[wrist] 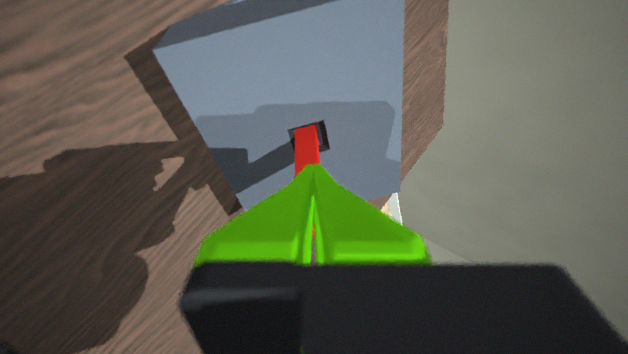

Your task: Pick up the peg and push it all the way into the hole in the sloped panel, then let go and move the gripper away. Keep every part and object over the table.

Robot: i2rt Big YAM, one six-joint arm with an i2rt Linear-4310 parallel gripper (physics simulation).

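Places are measured from the arm's base along level axes (x up, y ahead, z left), in metres.
Pixels of known places: gripper, between the fingertips: (313, 175).
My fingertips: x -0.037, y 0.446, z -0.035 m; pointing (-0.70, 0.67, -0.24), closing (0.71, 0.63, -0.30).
Note:
Behind a point stands the place of what it marks.
The red peg (306, 147) {x -0.059, y 0.461, z -0.041 m} has its far end in the square hole (324, 136) {x -0.061, y 0.477, z -0.048 m} of the grey-blue sloped panel (280, 75) {x -0.069, y 0.471, z -0.004 m}. A length of the peg stands out of the hole toward the camera, and its near end is hidden behind the green fingertips. A dark strip of the hole shows on the peg's right side. My gripper (313, 175) {x -0.037, y 0.445, z -0.035 m} is shut, with its two green fingers together and nothing between them. Its tips overlap the near end of the peg in the view; whether they touch it I cannot tell.
The panel sits on a wooden-textured block (425, 85) near the table's right edge. The brown wood table (65, 65) {x -0.132, y 0.408, z 0.031 m} lies on the left, with the arm's dark shadow on it. The grey-green floor (540, 125) shows at the right. A small pale strip (395, 207) shows below the panel's right corner.

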